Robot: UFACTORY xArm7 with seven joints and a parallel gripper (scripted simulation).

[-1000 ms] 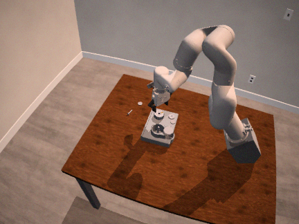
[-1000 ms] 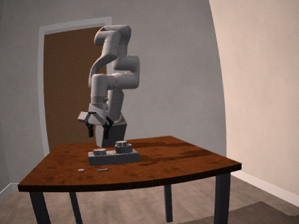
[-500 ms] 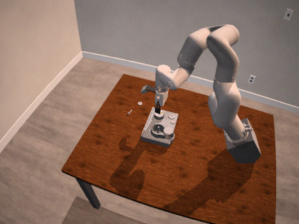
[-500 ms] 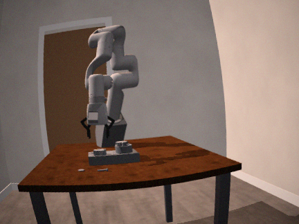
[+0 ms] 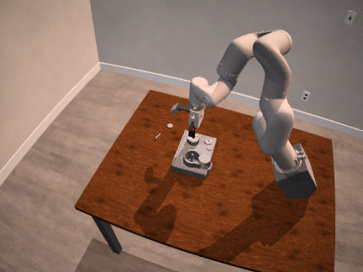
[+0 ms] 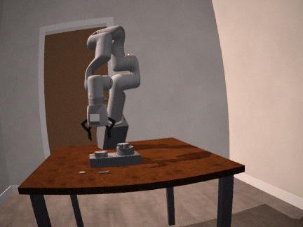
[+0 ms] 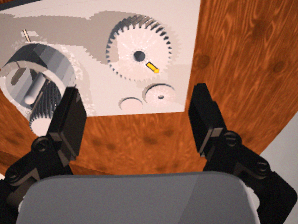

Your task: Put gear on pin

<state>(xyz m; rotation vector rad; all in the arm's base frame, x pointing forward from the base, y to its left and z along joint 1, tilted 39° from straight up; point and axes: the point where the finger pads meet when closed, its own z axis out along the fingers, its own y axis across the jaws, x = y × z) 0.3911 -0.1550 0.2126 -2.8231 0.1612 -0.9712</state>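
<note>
Right now my hand is 8 cm above the toothed gear. Round my hand: small bolt (19 cm ahead, 13 cm below); washer (15 cm ahead, 11 cm to the right, 13 cm below).
</note>
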